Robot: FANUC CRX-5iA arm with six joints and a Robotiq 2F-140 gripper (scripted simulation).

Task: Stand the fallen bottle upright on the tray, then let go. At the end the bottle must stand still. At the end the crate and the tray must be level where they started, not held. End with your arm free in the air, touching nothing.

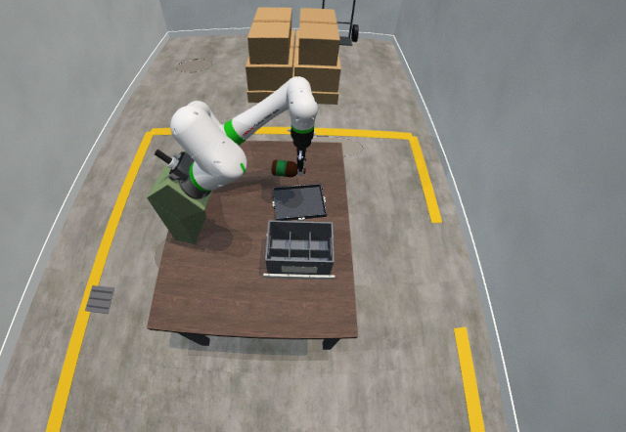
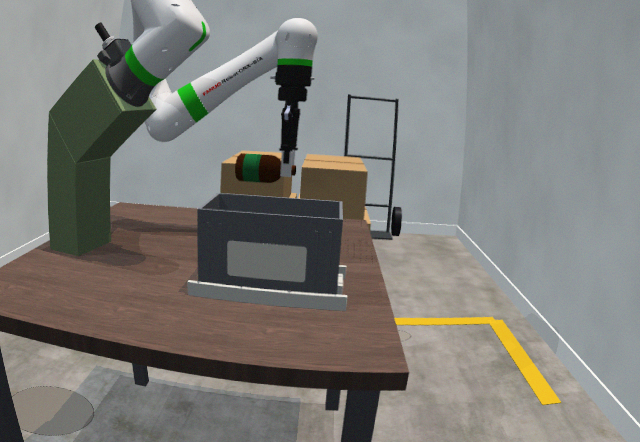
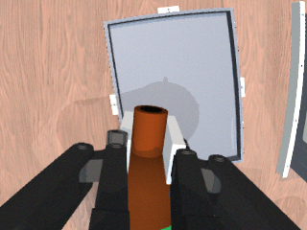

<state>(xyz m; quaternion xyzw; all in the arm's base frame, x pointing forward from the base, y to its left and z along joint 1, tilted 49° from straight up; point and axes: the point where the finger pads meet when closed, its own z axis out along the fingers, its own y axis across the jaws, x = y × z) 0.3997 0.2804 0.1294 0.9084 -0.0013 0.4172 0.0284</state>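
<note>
My gripper is now 5 cm past the brown bottle and 2 cm above it. Round my hand: grey tray 5 cm to the right, 21 cm below; dark grey crate 3 cm ahead, 35 cm to the right, 14 cm below.
</note>
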